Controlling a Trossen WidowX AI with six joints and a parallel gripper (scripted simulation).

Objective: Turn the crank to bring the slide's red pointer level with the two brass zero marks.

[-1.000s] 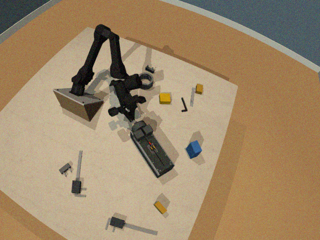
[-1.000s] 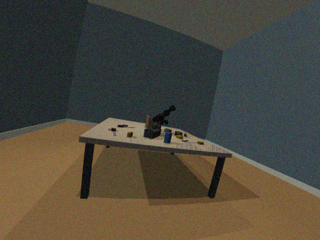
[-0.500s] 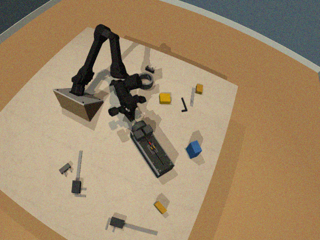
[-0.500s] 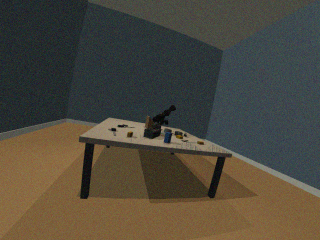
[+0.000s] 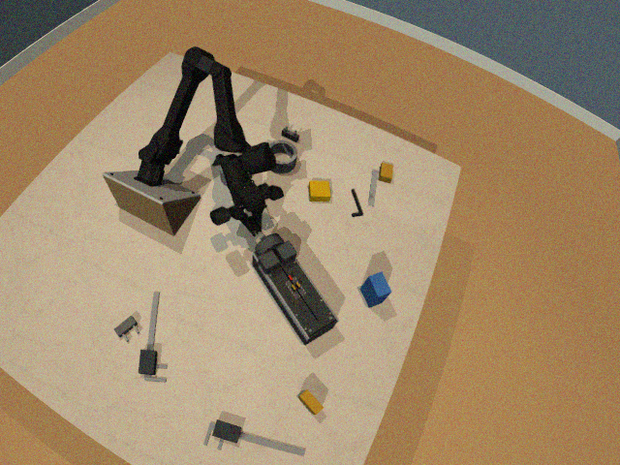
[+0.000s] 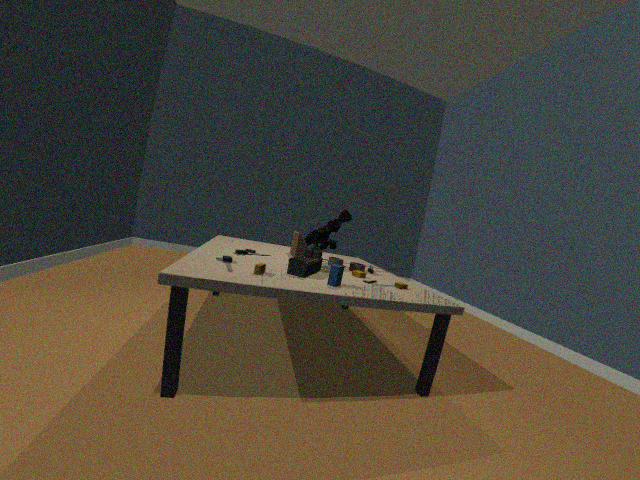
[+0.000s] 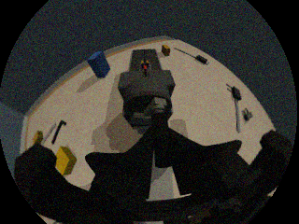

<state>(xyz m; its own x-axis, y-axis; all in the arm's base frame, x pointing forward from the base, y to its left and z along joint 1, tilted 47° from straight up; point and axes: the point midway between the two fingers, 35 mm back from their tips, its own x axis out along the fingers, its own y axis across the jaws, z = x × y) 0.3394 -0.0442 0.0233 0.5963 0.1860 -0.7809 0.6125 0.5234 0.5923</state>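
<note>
Right now my gripper tip is 10 mm past the crank handle, 10 mm to the right of it and 30 mm below it. From my gripper tip the other things lie so: yellow block 90 mm ahead, 250 mm to the left, 80 mm below; red pointer 120 mm ahead, 70 mm to the right, 10 mm below; blue cube 340 mm ahead, 50 mm below.
</note>
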